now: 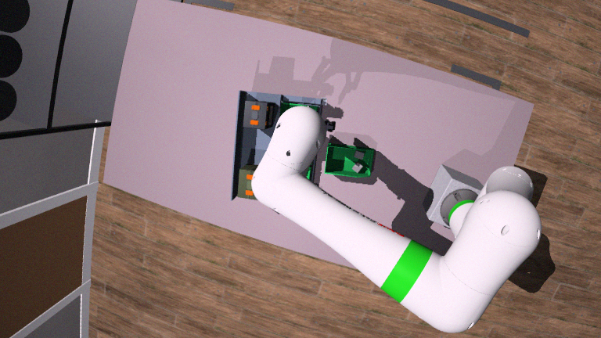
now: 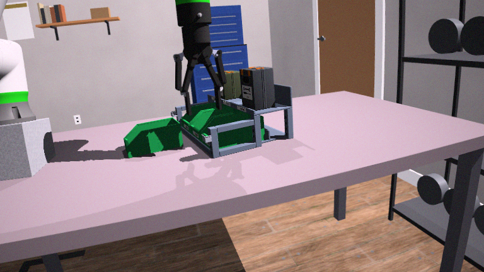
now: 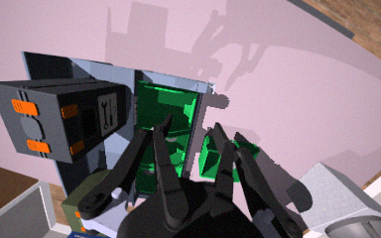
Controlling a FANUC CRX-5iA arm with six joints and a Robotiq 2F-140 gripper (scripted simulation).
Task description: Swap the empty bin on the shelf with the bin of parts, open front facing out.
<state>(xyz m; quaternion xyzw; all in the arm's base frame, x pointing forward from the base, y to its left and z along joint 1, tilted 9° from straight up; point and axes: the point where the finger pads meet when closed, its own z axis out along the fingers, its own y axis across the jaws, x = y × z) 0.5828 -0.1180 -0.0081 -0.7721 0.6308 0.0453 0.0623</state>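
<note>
The round part lies 30 mm ahead of my hand, 100 mm to the left of it and 120 mm below it. Also, from my hand: grey shelf (80 mm ahead, 130 mm to the left, 70 mm below); then dark grey box (170 mm ahead, 30 mm to the left, 20 mm above).
</note>
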